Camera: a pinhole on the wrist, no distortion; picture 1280 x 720 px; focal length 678.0 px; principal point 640.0 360.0 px. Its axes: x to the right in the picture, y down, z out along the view. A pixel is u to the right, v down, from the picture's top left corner.
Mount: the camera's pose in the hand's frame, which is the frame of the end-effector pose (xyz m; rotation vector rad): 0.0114 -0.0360 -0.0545 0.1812 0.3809 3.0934
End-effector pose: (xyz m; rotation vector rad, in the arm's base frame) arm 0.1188 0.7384 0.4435 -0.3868 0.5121 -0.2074
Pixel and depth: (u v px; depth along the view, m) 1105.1 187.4 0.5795
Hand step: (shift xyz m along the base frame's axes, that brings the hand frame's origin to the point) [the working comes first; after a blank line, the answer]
In the camera's frame: 0.3975 -0.1475 0.5795

0.0197 0.4836 0.4418
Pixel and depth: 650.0 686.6 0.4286
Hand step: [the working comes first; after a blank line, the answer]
In the camera's frame: 0.0063 0.2065 0.4286

0.2434 -0.0106 0.3589
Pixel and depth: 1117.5 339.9 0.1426
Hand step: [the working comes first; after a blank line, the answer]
In the camera's frame: 0.1004 -0.0042 0.1426

-0.0127 0.0544 0.1035
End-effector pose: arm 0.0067 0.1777 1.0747 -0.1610 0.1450 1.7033
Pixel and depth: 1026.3 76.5 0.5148
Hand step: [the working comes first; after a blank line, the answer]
In the camera's frame: 0.2933 -0.2153 0.5148

-0.2837 -0.1747 0.4570
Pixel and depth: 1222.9 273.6 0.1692
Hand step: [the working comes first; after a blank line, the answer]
In the camera's frame: 0.1455 -0.0216 0.1692

-0.0176 -0.0916 0.1391
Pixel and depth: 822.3 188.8 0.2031
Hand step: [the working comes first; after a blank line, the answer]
In the camera's frame: 0.0546 -0.0513 0.2031

-0.0644 -0.0016 0.1362
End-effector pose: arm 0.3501 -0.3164 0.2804 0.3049 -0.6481 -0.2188
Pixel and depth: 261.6 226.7 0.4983
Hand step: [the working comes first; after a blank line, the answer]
In the camera's frame: -0.2781 -0.0980 0.4983

0.0569 -0.0210 0.5315
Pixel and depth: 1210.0 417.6 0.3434
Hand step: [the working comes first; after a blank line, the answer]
In the camera's frame: 0.2887 0.0292 0.3434

-0.3759 0.0289 0.1172
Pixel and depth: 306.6 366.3 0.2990
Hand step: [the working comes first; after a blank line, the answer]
In the camera's frame: -0.1470 0.0028 0.2990

0.0173 -0.0756 0.2815
